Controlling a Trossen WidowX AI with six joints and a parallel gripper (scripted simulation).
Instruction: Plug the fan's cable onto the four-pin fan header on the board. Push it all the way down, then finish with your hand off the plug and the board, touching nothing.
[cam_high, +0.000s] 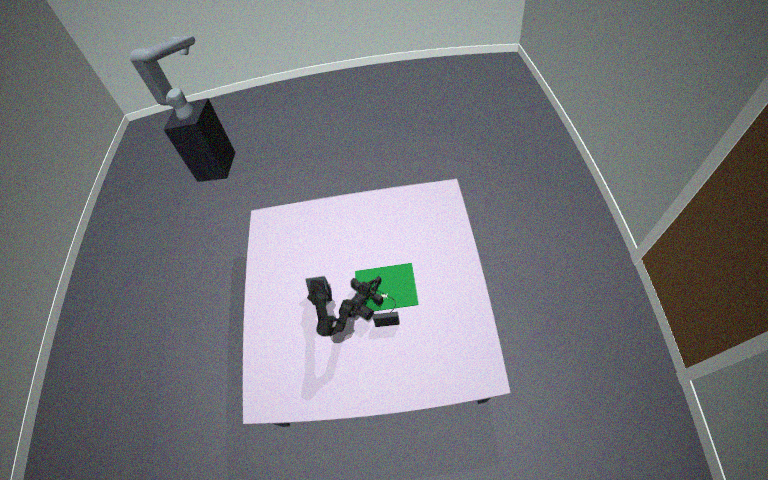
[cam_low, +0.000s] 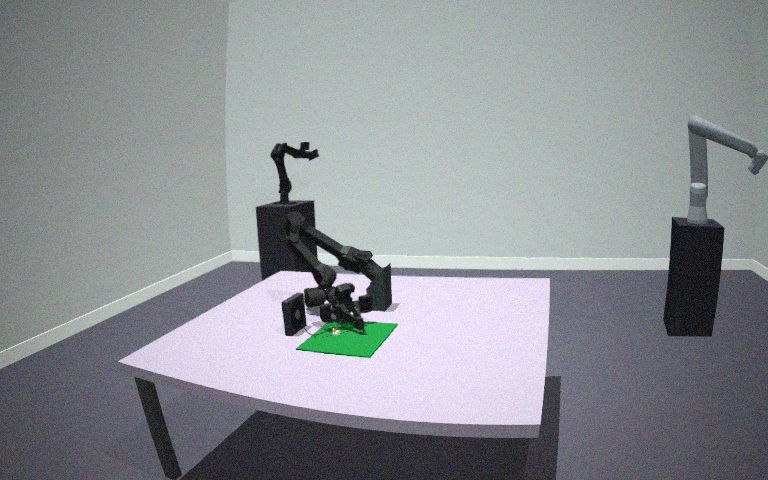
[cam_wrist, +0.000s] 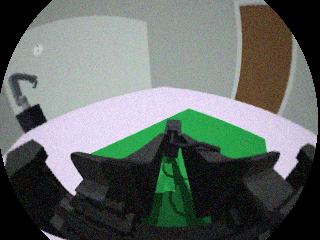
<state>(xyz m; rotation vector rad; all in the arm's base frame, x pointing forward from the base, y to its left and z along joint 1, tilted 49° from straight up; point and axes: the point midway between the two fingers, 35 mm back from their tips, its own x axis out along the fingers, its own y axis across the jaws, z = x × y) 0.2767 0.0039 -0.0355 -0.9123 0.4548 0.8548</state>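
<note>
The green board lies 6 cm below my gripper tip, 4 cm ahead of it and 2 cm to the right of it. From my gripper tip the other things lie so: four-pin header 7 cm to the right, 5 cm below, 3 cm ahead; then dark plug 1 cm to the left, 1 cm below, 1 cm ahead; then black fan 21 cm to the right, 5 cm ahead, 1 cm above.
</note>
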